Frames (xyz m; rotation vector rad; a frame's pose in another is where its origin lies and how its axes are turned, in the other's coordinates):
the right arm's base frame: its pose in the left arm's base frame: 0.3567 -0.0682 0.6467 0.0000 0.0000 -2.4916
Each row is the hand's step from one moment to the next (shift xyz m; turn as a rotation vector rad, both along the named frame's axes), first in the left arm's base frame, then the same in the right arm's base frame.
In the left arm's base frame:
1: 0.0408 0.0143 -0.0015 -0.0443 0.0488 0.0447
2: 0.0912 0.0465 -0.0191 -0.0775 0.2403 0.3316
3: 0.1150 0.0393 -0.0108 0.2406 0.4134 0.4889
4: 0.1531 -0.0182 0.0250 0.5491 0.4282 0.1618
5: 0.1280 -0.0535 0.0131 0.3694 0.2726 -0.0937
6: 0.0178 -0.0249 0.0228 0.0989 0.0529 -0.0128
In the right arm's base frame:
1: -0.0411 0.0133 -0.0015 0.0057 -0.0657 0.0447
2: -0.1007 0.0182 -0.0191 -0.0837 -0.2382 0.3316
3: -0.1153 0.0383 -0.0108 -0.4417 -0.1835 0.4889
4: -0.1109 0.1071 0.0250 -0.6963 -0.0086 0.1618
5: -0.0695 0.1201 0.0131 -0.4590 0.0065 -0.0937
6: 0.0009 0.0306 0.0228 -0.1107 0.0177 -0.0128

